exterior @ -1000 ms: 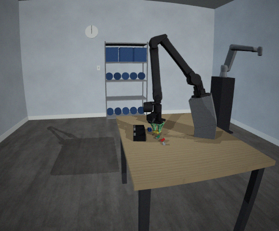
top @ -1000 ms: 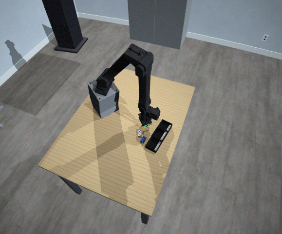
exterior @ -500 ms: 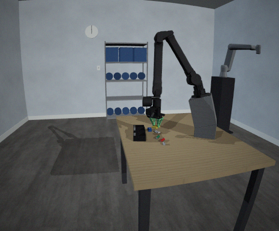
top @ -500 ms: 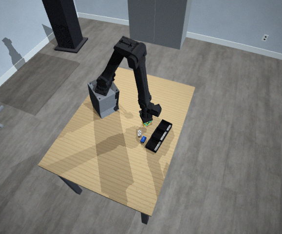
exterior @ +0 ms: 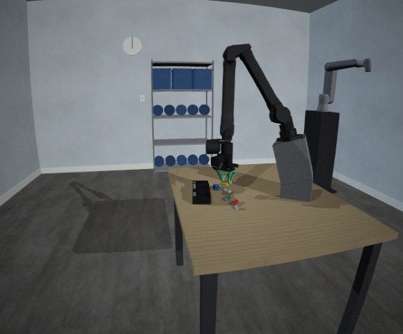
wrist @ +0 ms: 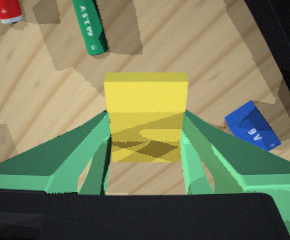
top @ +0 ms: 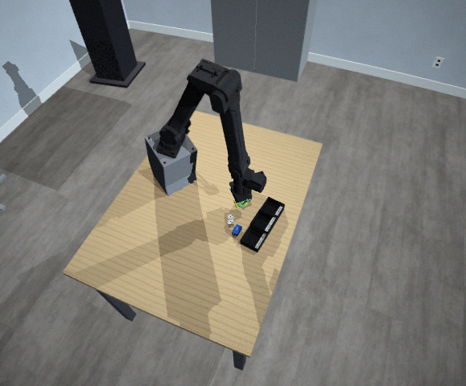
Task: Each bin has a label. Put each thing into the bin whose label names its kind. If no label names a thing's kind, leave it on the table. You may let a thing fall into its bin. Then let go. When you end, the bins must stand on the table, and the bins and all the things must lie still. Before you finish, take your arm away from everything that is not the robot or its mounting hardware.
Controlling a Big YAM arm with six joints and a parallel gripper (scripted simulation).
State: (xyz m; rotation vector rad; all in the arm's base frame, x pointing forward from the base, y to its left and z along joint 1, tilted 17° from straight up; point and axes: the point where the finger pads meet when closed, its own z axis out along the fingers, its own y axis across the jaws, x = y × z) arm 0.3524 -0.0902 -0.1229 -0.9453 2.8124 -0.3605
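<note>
The grey-white piece is 16 cm to the left of my hand, 6 cm below it and 1 cm ahead of it. Also, from my hand: yellow block: 1 cm below; white domino: 7 cm below, 6 cm to the right, 3 cm behind; green piece: 7 cm below, 5 cm to the left, 1 cm ahead.
</note>
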